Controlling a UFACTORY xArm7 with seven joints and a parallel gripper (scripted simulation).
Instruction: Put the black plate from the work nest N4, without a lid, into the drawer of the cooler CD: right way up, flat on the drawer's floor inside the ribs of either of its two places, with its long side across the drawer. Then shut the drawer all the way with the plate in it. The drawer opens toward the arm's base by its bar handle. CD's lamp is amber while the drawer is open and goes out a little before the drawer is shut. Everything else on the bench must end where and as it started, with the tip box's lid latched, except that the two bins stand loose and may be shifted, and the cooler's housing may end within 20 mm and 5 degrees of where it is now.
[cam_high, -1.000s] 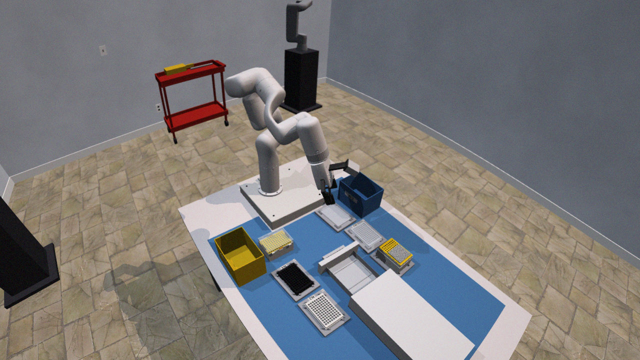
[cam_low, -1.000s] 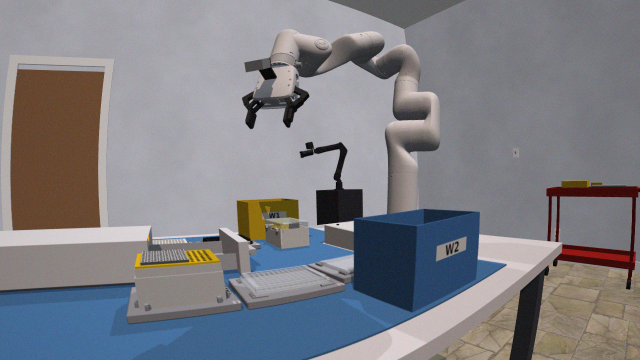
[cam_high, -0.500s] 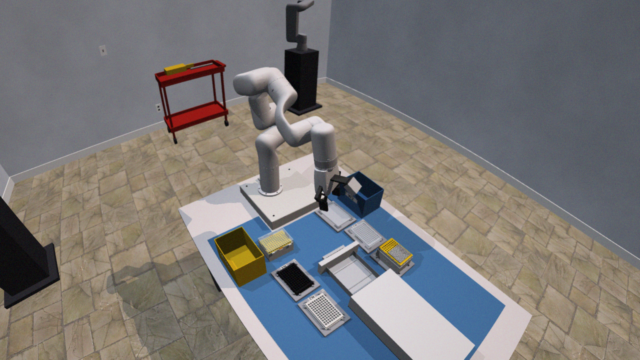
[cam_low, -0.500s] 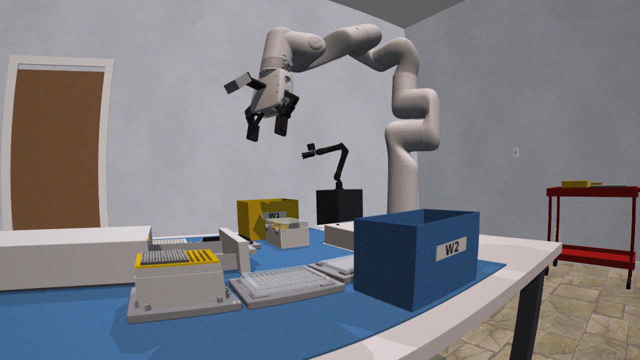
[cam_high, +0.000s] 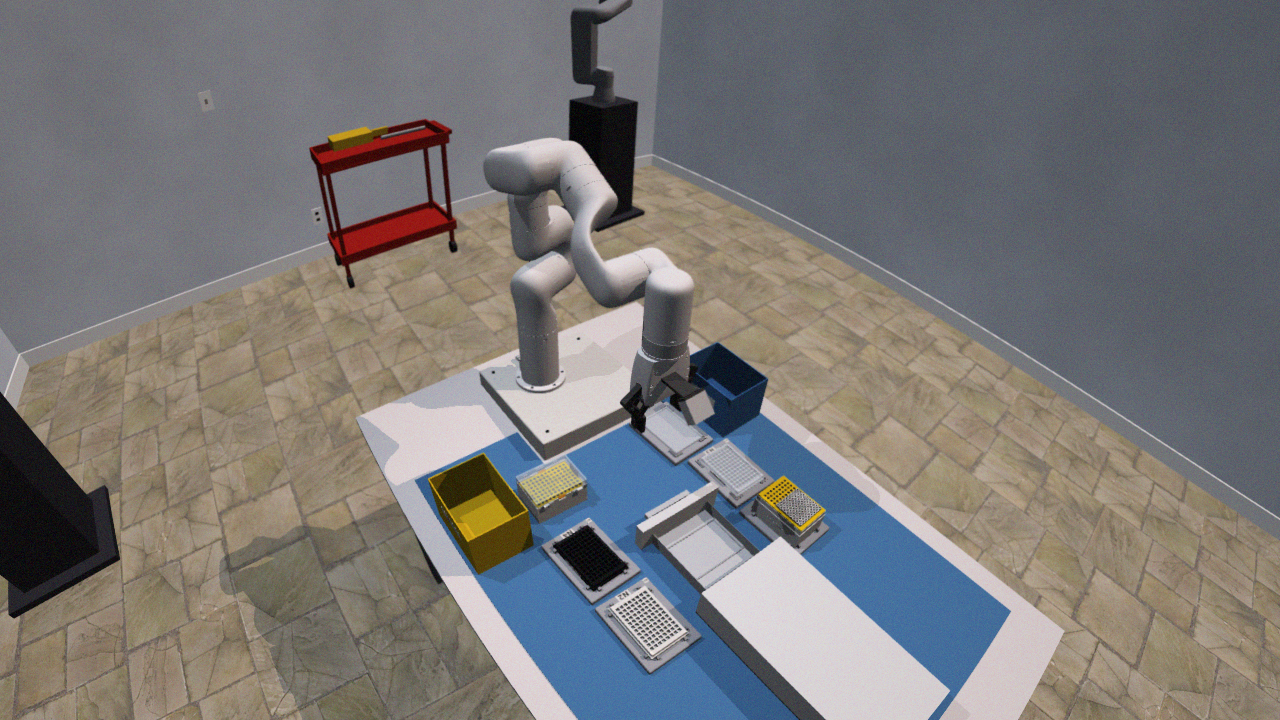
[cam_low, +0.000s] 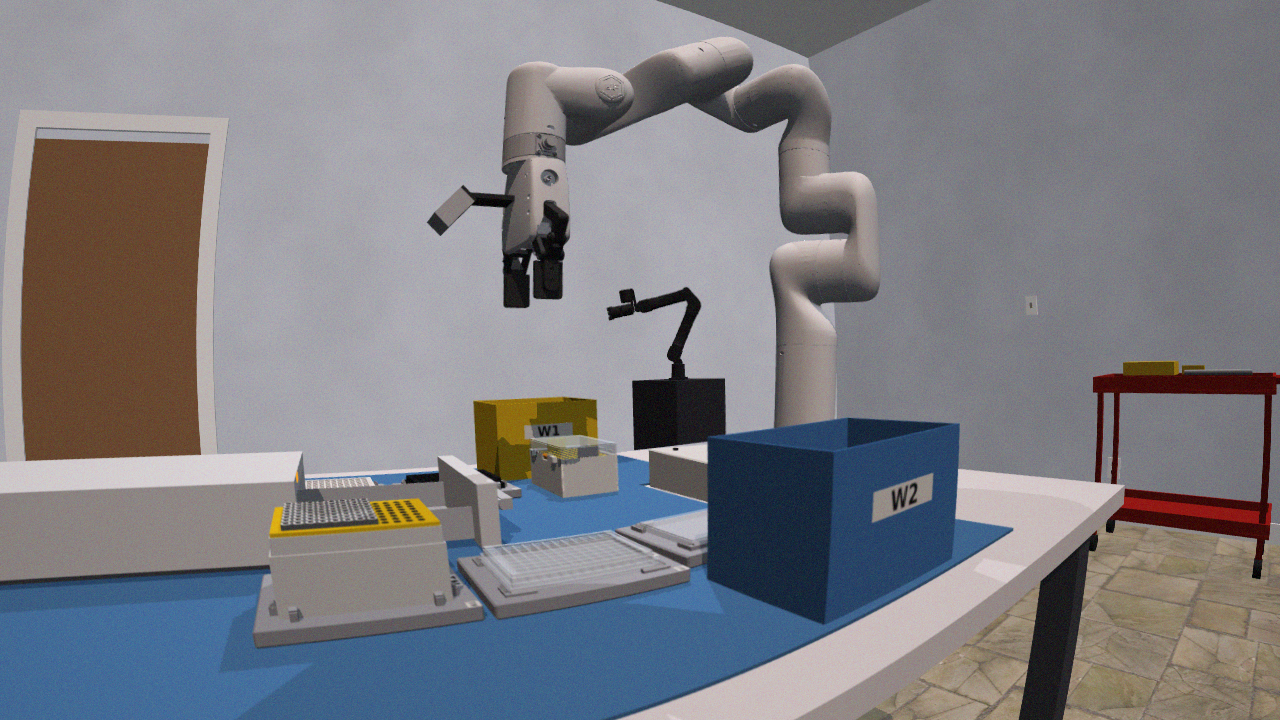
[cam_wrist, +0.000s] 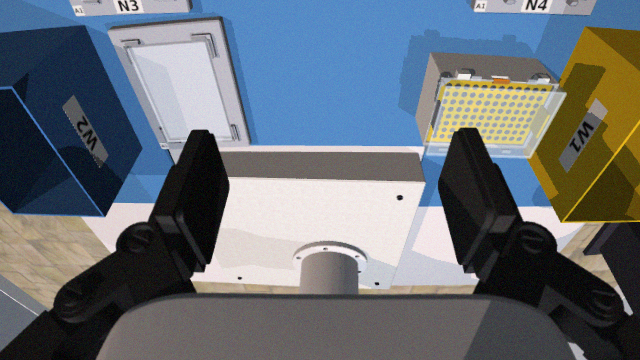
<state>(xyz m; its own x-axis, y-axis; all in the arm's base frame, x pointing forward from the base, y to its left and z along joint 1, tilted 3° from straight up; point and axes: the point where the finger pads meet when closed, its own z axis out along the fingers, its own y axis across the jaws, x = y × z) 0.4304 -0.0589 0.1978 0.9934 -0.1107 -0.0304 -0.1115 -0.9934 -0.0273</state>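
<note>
The black plate is 3 cm ahead of my hand, 20 cm to the right of it and 24 cm below it. From my hand the other things lie so: clear lid (14 cm behind, 15 cm to the right, 20 cm below); then drawer (21 cm ahead, 3 cm to the right, 23 cm below); then clear plate (8 cm ahead, 19 cm to the left, 24 cm below).
</note>
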